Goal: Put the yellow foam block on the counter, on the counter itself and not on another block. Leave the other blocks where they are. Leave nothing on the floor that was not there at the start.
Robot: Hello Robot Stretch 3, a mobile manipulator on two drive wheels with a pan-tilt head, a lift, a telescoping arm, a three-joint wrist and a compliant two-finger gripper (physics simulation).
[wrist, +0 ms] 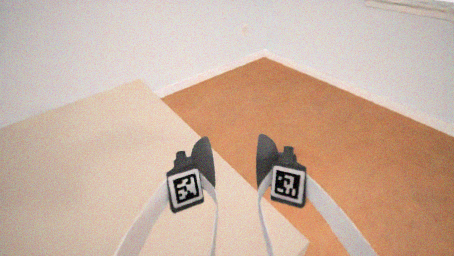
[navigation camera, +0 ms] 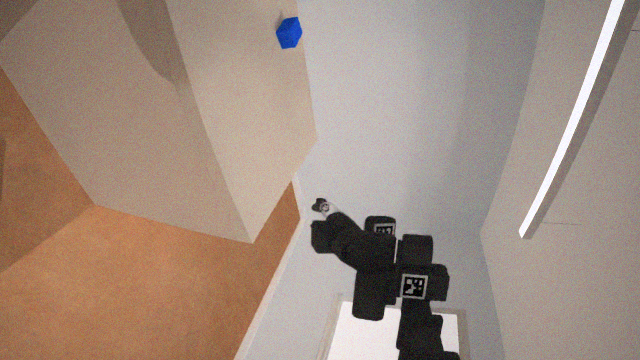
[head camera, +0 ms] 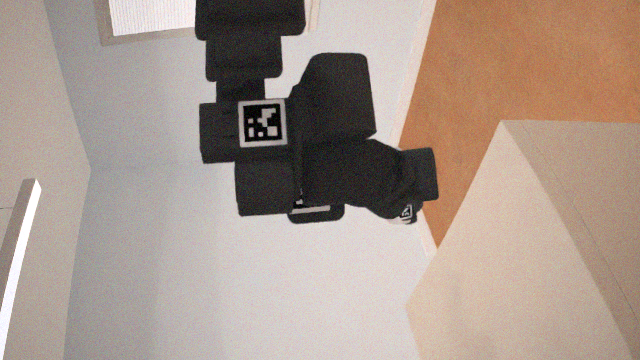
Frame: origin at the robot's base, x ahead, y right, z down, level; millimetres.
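Seen in the pictures: gripper, fingertip midpoint: (wrist: pixel 234 154) (navigation camera: pixel 317 215).
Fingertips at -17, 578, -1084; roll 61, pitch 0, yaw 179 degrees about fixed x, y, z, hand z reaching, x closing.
Note:
A point is followed by its place in that frame, as x, y, z.
The yellow foam block does not show in any of the views. The pale beige counter (head camera: pixel 480 270) {127, 678, -911} (navigation camera: pixel 240 100) {235, 478, -911} (wrist: pixel 90 175) {237, 699, -911} stands at the right in the head view, at the left in the navigation view and at the lower left in the wrist view. A blue block (navigation camera: pixel 289 33) {487, 603, -952} sits on it near its wall-side edge. My gripper (head camera: pixel 406 215) (navigation camera: pixel 322 206) {-17, 578, -1084} (wrist: pixel 234 154) {-17, 578, -1084} is open with its fingers apart and nothing between them. In the wrist view the counter's edge runs diagonally behind the fingers. In the navigation view the gripper shows beyond the counter's end corner.
Orange-brown floor (head camera: pixel 540 60) {-564, 1386, 0} (navigation camera: pixel 150 280) {-572, 886, -1} (wrist: pixel 320 130) {-712, 1802, -1} lies beside the counter and meets a pale wall (head camera: pixel 150 280) {337, 2678, -1866} (navigation camera: pixel 400 100) {875, 2265, -1285} (wrist: pixel 150 40) {669, 2422, -564}. A window (head camera: pixel 150 17) {-1199, 2315, -1765} (navigation camera: pixel 362 330) {-1311, 2172, -1110} is in that wall. A long white bar (head camera: pixel 20 250) {67, 1384, -2078} (navigation camera: pixel 575 115) {430, 1106, -2078} shows on the side opposite the counter.

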